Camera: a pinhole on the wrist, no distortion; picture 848 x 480 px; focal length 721.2 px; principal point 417.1 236.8 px. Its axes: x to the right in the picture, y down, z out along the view. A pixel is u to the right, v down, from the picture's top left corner.
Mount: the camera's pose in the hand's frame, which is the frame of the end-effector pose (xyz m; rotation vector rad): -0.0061 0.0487 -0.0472 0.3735 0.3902 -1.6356
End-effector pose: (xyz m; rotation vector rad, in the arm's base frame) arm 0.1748 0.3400 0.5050 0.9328 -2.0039 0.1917
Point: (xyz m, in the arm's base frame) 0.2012 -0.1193 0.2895
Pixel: 699.9 381.0
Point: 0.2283 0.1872 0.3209
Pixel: 737.0 89.7
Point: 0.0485 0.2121 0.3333
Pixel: 287.8 190.0
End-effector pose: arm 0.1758 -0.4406 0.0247 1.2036 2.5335 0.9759
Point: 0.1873 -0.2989 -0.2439
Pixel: 354.9 386.3
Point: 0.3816 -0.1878 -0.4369
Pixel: 168.9 226.4
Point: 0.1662 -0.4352 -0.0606
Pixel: 617.8 296.9
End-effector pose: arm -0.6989 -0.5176 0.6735 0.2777 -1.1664 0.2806
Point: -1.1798 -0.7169 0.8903
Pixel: 108.4 237.2
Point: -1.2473 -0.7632 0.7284
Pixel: 168.7 24.2
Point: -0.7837 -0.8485 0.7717
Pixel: 697.4 351.8
